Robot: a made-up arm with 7 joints. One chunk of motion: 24 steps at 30 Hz.
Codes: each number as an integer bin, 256 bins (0 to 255) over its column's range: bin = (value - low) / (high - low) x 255, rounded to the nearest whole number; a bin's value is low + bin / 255 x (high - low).
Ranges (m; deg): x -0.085..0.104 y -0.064..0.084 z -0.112..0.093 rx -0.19..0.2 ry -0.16..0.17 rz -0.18..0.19
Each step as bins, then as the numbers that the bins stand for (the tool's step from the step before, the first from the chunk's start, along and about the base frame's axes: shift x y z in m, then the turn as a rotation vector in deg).
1 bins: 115 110 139 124 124 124
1 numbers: 0.00024 -0.00016 -0.00025 0.000 0.000 0.000
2 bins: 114 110 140 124 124 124
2 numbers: -0.00051 -0.00016 0.00055 0.000 0.000 0.000
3 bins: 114 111 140 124 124 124
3 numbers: -0.00051 0.00042 0.00055 0.000 0.000 0.000
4 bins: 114 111 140 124 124 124
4 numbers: -0.00051 0.00042 0.00055 0.000 0.000 0.000
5 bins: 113 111 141 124 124 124
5 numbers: -0.00125 0.00042 0.00135 0.000 0.000 0.000
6 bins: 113 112 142 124 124 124
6 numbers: -0.00125 0.00100 0.00216 0.000 0.000 0.000
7 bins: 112 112 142 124 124 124
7 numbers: -0.00199 0.00100 0.00216 0.000 0.000 0.000
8 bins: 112 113 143 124 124 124
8 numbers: -0.00199 0.00158 0.00296 0.000 0.000 0.000
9 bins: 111 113 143 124 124 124
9 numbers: -0.00273 0.00158 0.00296 0.000 0.000 0.000
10 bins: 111 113 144 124 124 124
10 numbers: -0.00273 0.00158 0.00376 0.000 0.000 0.000
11 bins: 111 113 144 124 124 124
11 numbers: -0.00273 0.00158 0.00376 0.000 0.000 0.000
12 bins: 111 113 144 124 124 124
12 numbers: -0.00273 0.00158 0.00376 0.000 0.000 0.000
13 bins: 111 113 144 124 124 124
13 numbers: -0.00273 0.00158 0.00376 0.000 0.000 0.000
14 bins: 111 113 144 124 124 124
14 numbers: -0.00273 0.00158 0.00376 0.000 0.000 0.000
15 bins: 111 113 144 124 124 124
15 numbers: -0.00273 0.00158 0.00376 0.000 0.000 0.000
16 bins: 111 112 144 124 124 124
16 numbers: -0.00273 0.00100 0.00376 0.000 0.000 0.000
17 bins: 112 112 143 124 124 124
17 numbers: -0.00199 0.00100 0.00296 0.000 0.000 0.000
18 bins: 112 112 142 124 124 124
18 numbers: -0.00199 0.00100 0.00216 0.000 0.000 0.000
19 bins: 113 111 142 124 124 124
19 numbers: -0.00125 0.00042 0.00216 0.000 0.000 0.000
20 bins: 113 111 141 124 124 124
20 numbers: -0.00125 0.00042 0.00135 0.000 0.000 0.000
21 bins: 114 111 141 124 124 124
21 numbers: -0.00051 0.00042 0.00135 0.000 0.000 0.000
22 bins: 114 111 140 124 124 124
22 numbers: -0.00051 0.00042 0.00055 0.000 0.000 0.000
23 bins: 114 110 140 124 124 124
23 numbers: -0.00051 -0.00016 0.00055 0.000 0.000 0.000
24 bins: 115 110 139 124 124 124
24 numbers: 0.00024 -0.00016 -0.00025 0.000 0.000 0.000
